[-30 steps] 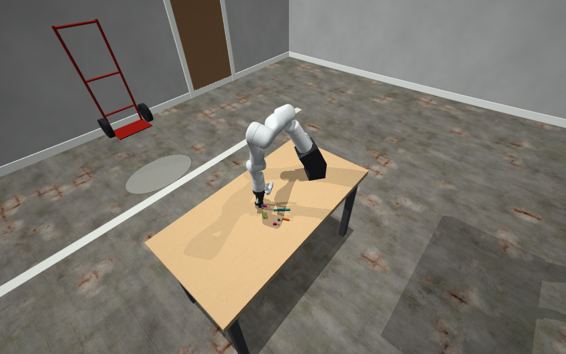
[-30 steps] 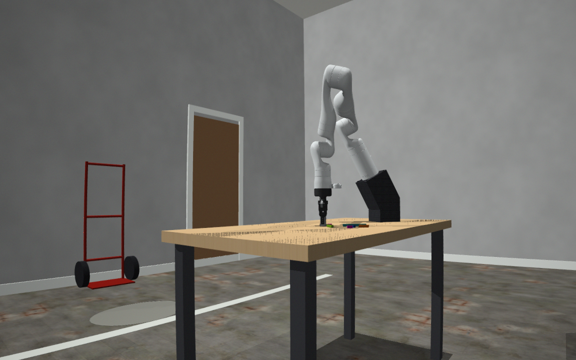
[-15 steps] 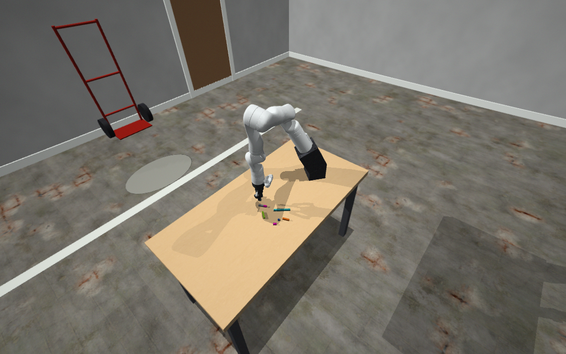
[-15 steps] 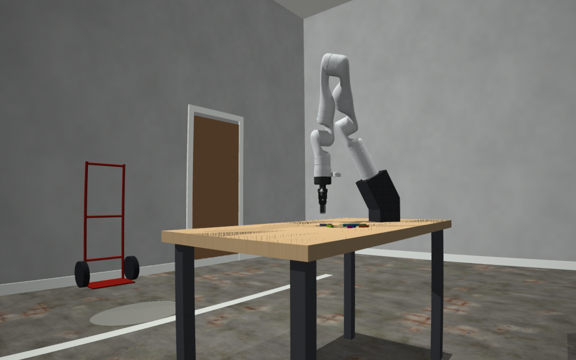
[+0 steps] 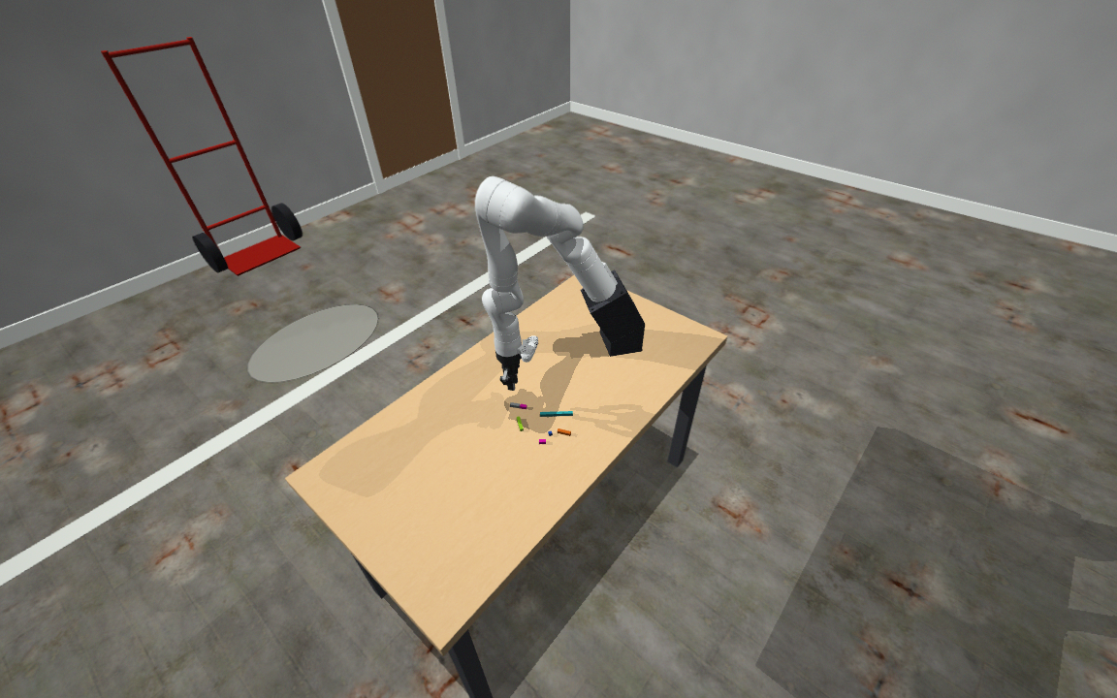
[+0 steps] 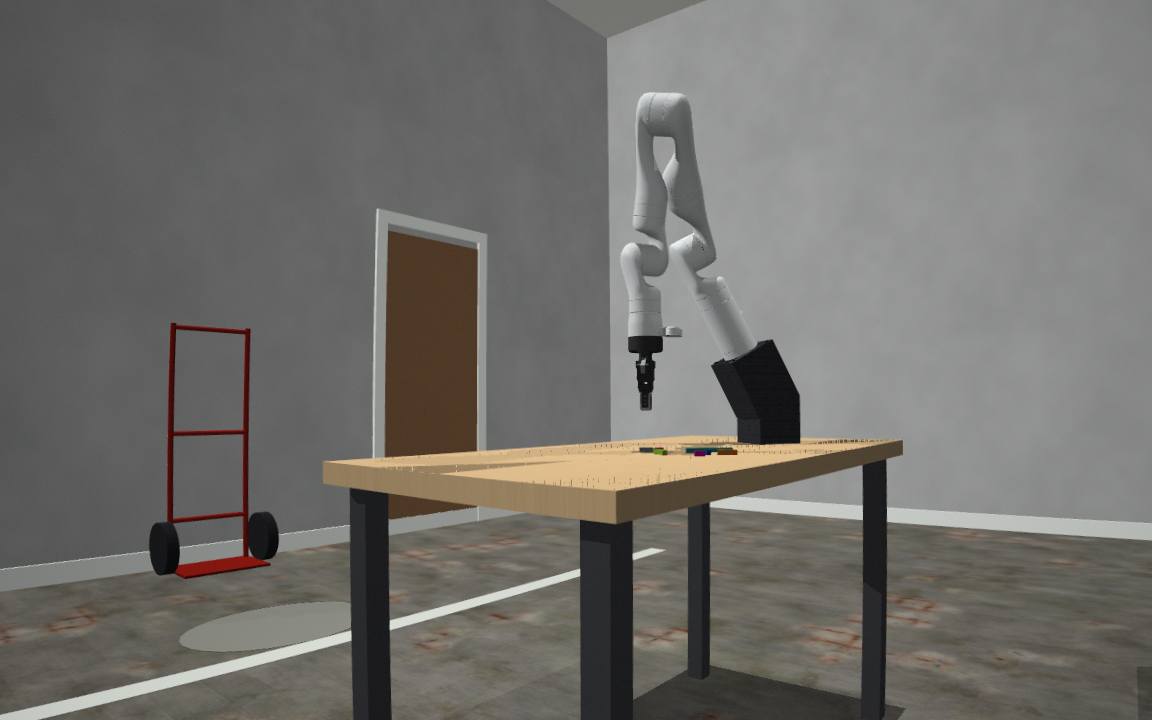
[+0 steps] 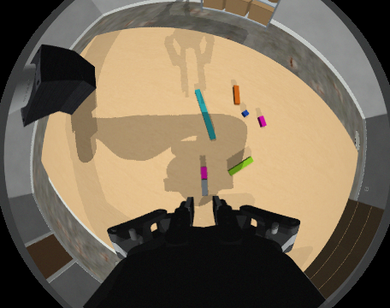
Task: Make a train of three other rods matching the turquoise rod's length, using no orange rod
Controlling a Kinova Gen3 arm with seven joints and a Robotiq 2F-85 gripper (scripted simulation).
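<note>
Right now my hand is 40 mm short of the lime rod, 70 mm to the right of it and 100 mm above it. The rest, counted from my hand: grey rod 100 mm below; then turquoise rod 60 mm behind, 120 mm to the left, 100 mm below; then blue rod 160 mm to the left, 100 mm below.
</note>
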